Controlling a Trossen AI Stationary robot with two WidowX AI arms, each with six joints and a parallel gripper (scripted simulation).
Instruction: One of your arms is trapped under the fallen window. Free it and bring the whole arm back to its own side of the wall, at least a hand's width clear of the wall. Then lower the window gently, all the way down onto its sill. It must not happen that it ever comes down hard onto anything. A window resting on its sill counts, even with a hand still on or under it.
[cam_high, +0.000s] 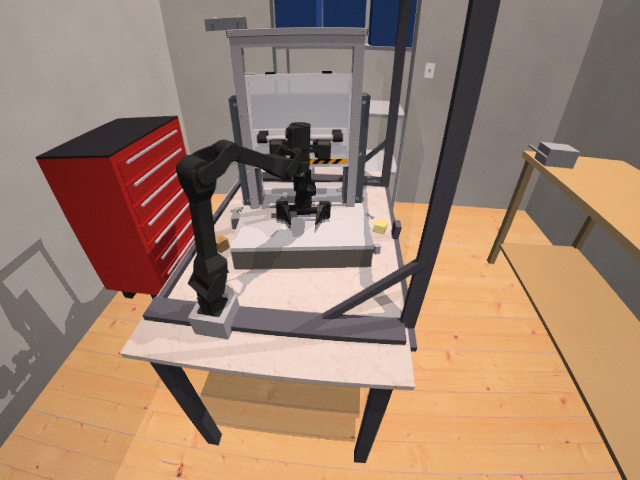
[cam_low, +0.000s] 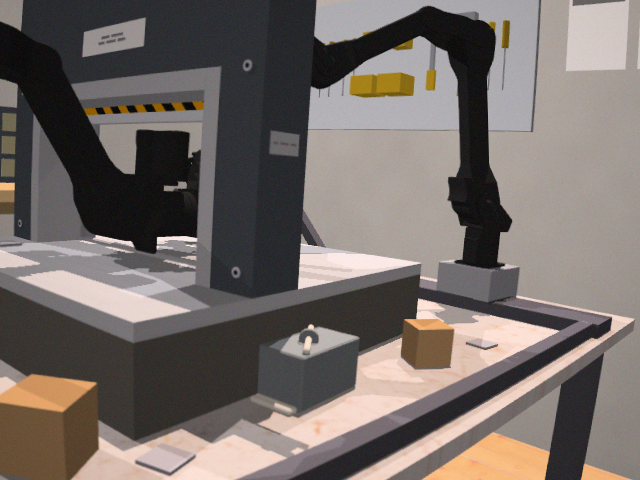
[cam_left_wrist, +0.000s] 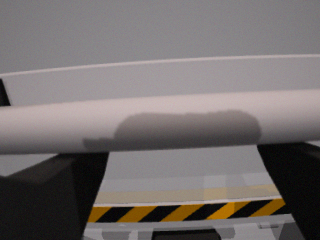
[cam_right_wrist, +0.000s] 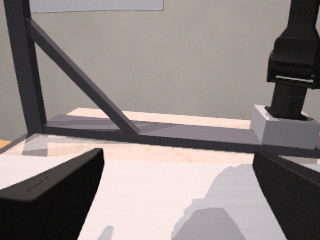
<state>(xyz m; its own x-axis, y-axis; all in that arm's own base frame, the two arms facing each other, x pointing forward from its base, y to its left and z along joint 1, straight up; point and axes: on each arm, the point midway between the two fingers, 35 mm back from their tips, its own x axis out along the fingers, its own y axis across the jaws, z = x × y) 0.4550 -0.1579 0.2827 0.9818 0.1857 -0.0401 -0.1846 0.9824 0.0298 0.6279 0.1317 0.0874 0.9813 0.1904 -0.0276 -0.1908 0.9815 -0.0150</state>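
The window sash is 6 cm above my left hand, 4 cm to the right of it and 1 cm ahead of it. Also, from my left hand: brown cube (33 cm below, 28 cm ahead, 15 cm to the left); then yellow cube (33 cm below, 29 cm behind, 9 cm to the right).
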